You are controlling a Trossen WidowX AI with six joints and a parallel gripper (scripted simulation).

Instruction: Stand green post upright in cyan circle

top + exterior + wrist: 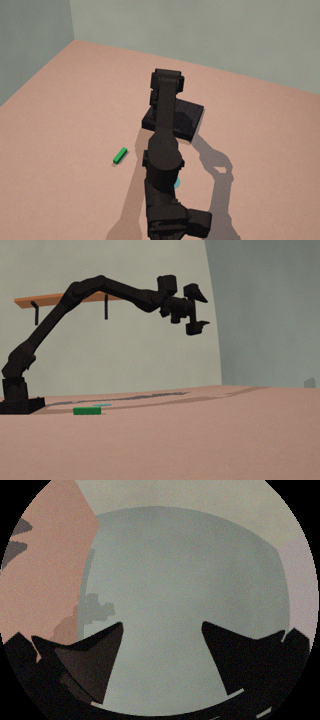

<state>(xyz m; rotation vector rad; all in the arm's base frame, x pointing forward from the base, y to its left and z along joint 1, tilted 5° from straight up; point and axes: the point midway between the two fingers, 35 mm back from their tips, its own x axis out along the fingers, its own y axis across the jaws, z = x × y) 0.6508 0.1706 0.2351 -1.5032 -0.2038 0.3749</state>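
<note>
Now: hand 43 cm past the green post, 26 cm to the left of it and 29 cm above it. Also, from my hand: cyan circle: 38 cm behind, 7 cm to the right, 30 cm below.
</note>
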